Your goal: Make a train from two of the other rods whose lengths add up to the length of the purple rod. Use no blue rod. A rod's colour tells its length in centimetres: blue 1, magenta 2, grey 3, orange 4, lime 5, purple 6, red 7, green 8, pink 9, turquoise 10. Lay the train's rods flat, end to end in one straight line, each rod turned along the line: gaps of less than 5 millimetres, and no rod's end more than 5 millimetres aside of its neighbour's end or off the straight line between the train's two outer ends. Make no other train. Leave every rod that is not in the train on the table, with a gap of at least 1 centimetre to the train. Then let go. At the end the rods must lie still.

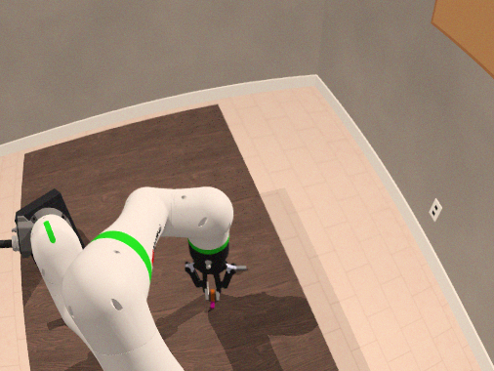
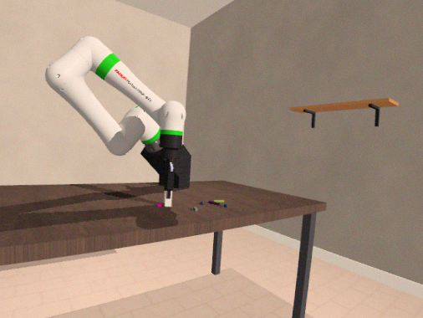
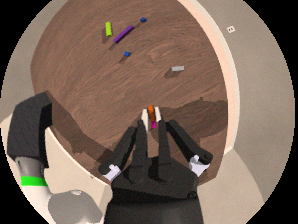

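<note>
Now: the orange rod 3 cm below my hand. Round my hand: magenta rod: 1 cm behind, 3 cm to the right, 3 cm below; then purple rod: 6 cm ahead, 21 cm to the left, 3 cm below; then grey rod: 11 cm ahead, 6 cm to the left, 3 cm below.
</note>
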